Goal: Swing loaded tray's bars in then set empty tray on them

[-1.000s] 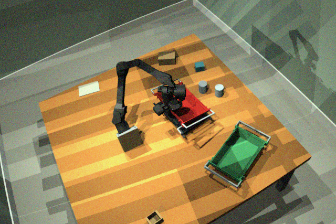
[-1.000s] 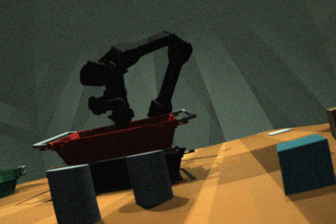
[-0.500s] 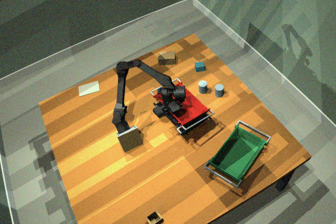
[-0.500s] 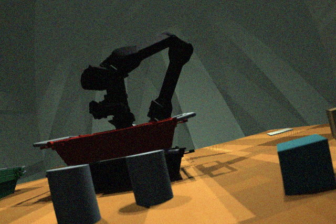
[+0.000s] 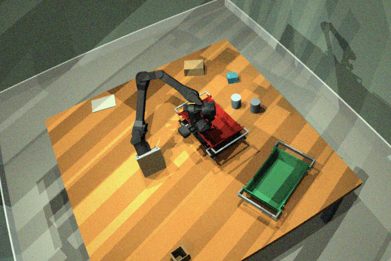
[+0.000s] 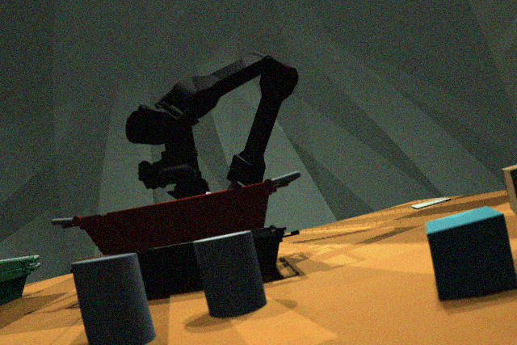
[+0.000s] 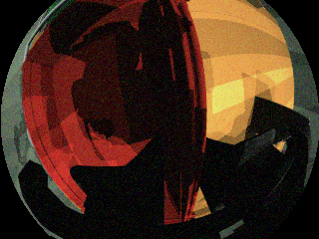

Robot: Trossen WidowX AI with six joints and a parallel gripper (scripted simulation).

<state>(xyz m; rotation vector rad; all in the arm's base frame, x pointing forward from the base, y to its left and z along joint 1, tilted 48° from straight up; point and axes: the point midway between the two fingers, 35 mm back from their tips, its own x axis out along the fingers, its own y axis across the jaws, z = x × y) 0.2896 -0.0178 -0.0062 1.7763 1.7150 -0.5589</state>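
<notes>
Right now my gripper tip is 8 cm short of the red tray, 3 cm below it and 1 cm to the right of it. Round my gripper tip: white sheet 58 cm to the left, 35 cm behind, 8 cm below; then small crate 49 cm to the right, 37 cm behind, 7 cm below; then teal cube 39 cm ahead, 29 cm to the left, 6 cm below.
</notes>
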